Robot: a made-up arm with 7 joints.
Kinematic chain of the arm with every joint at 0, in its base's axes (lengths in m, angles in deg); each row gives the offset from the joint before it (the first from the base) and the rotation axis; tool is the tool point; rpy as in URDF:
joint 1: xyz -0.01 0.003 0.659 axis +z
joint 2: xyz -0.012 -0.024 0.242 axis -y
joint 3: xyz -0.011 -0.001 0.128 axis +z
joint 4: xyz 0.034 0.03 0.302 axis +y
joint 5: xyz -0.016 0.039 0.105 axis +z
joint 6: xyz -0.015 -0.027 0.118 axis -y
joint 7: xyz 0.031 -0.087 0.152 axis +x
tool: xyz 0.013 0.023 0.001 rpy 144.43 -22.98 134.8
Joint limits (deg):
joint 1: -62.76..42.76
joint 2: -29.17..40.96
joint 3: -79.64..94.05
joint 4: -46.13..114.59
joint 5: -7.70..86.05
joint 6: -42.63..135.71
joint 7: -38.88..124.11
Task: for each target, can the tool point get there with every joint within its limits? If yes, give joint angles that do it. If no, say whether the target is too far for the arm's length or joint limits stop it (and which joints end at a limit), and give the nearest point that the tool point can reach.
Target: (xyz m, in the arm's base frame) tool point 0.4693 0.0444 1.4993
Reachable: yes | joints 30.99 -21.37 -42.35 31.12 73.72 27.41 -15.32
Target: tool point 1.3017 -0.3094 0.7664
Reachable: no: too far | nearest point 0.5772 -0.1368 1.0955 | short by 0.814 m
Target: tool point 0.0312 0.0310 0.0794
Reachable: no: joint limits stop it (at a limit: joint 2, joint 4, joint 7) | nearest point 0.2525 0.1814 0.8874 | short by 0.851 m
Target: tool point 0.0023 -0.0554 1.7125
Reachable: yes | joints -26.55 1.42 8.13 1.64 59.73 32.66 16.81
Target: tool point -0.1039 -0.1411 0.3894
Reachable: no: joint limits stop it (at a limit: joint 1, joint 2, joint 4, joint 7) | nearest point 0.0124 -0.3118 0.9001 | short by 0.551 m
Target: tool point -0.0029 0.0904 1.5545
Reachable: yes | joints -9.23 12.21 69.17 67.75 25.19 113.44 55.77
